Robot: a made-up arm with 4 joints.
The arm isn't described. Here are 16 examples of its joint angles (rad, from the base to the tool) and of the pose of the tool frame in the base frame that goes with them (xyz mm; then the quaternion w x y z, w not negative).
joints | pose
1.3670 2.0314 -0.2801 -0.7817 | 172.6 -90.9 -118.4 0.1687 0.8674 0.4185 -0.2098
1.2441 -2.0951 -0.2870 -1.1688 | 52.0 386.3 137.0 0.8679 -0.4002 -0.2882 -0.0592
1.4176 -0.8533 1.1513 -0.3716 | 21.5 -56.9 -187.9 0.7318 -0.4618 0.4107 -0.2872
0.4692 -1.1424 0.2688 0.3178 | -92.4 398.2 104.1 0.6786 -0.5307 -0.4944 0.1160
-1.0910 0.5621 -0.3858 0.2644 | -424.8 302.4 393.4 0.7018 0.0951 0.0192 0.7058
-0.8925 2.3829 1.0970 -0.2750 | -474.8 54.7 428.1 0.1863 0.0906 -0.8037 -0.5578
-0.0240 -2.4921 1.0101 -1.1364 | 15.2 251.1 318.4 0.7739 -0.3256 -0.5099 -0.1874
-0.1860 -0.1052 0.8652 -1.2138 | -302.4 275.2 -108.4 0.7503 -0.2785 0.5161 0.3051
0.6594 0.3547 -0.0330 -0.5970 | 136.9 242.1 269.5 0.9174 0.2600 0.2972 0.0501
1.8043 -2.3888 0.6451 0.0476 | 140.2 -229.1 95.7 0.1675 -0.9491 0.0039 -0.2669
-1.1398 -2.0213 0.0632 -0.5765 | -637.7 15.2 90.8 0.3855 0.0921 -0.7506 0.5286
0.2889 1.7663 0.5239 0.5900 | -143.5 369.4 280.0 0.7515 0.2558 0.4008 0.4573
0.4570 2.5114 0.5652 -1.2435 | -105.6 363.2 253.0 0.2699 -0.4441 -0.8273 -0.2134
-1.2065 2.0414 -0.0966 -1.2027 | -527.1 208.0 -41.0 0.0949 -0.1793 0.9783 0.0425
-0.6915 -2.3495 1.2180 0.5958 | -41.1 336.4 200.7 0.1548 -0.5563 -0.7964 -0.1797
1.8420 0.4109 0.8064 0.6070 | 169.8 152.6 35.9 0.9466 -0.1714 0.2233 -0.1570
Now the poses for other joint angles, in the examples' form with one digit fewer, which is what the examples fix.
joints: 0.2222 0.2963 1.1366 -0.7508
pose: -370 259 -110 0.682 -0.281 0.583 0.340
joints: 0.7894 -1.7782 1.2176 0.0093
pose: 157 -91 -5 0.479 -0.848 -0.086 -0.210
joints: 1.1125 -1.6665 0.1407 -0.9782
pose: 138 257 176 0.898 -0.359 -0.165 -0.193
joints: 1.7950 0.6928 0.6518 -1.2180
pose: 180 59 6 0.510 0.626 0.543 -0.229
